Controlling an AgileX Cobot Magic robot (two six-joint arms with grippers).
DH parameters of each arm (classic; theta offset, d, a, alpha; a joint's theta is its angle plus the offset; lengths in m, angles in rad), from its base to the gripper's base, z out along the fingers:
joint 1: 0 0.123 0 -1.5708
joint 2: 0.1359 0 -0.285 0
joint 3: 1.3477 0 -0.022 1.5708
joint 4: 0 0.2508 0 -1.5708
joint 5: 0 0 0.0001 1.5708
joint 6: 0 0.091 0 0
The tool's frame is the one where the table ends.
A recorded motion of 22 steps. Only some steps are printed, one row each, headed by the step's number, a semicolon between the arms.
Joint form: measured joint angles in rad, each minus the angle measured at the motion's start. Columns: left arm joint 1, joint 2, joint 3, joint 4, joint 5, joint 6; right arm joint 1, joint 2, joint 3, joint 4, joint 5, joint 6.
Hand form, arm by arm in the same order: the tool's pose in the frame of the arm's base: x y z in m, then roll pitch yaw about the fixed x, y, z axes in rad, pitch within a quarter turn. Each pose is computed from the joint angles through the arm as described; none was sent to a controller.
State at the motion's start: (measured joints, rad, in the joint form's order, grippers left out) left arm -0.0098 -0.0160 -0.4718 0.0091 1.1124 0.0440; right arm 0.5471 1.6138 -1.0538 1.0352 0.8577 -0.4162
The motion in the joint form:
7: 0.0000 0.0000 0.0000 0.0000 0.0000 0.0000; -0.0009 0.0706 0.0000 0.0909 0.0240 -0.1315
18: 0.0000 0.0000 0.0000 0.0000 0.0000 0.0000; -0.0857 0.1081 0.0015 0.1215 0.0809 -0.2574
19: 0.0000 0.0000 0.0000 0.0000 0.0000 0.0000; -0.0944 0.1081 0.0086 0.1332 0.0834 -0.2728
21: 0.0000 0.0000 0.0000 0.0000 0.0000 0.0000; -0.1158 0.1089 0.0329 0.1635 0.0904 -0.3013
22: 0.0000 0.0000 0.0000 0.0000 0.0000 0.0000; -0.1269 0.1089 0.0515 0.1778 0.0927 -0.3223
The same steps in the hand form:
7: -0.0063 0.0008 0.2653 3.0531 1.0311 3.0382; 0.2492 0.2258 0.2326 2.2589 0.2646 -2.8746
18: -0.0063 0.0008 0.2653 3.0531 1.0311 3.0382; 0.2663 0.2075 0.2225 2.2421 0.2893 -2.8604
19: -0.0063 0.0008 0.2653 3.0531 1.0311 3.0382; 0.2670 0.2052 0.2215 2.2351 0.2915 -2.8666
21: -0.0063 0.0008 0.2653 3.0531 1.0311 3.0382; 0.2676 0.1990 0.2171 2.2159 0.2817 -2.8885
22: -0.0063 0.0008 0.2653 3.0531 1.0311 3.0382; 0.2669 0.1953 0.2134 2.2099 0.2772 -2.8958

